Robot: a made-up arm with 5 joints. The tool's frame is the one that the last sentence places.
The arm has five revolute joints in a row. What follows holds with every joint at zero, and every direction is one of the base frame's.
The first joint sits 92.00 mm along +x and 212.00 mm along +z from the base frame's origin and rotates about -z.
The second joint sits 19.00 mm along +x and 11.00 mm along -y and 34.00 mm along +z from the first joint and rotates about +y.
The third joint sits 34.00 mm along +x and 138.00 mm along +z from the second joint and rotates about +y.
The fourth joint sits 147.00 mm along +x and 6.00 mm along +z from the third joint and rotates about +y.
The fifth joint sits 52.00 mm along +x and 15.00 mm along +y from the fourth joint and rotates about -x.
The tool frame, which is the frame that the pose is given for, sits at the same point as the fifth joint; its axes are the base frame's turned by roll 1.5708, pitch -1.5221 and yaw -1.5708 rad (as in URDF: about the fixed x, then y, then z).
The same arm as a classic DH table. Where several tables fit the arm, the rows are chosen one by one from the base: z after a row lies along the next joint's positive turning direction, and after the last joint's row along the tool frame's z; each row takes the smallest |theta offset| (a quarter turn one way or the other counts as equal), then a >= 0, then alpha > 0; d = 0 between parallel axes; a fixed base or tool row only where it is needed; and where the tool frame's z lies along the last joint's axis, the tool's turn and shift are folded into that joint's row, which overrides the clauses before.
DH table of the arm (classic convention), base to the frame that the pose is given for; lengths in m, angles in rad. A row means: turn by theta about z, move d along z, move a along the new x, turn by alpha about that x. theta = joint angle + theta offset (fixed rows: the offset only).
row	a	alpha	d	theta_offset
base (fixed)	0.0920	3.1416	0.0000	0.0000
joint 1	0.0190	1.5708	-0.2460	0.0000
joint 2	0.1421	0.0000	0.0000	-1.3292
joint 3	0.1471	0.0000	0.0000	1.2884
joint 4	0.0000	1.5708	0.0040	-1.5300
joint 5	0.0000	0.0000	-0.0520	-0.0487

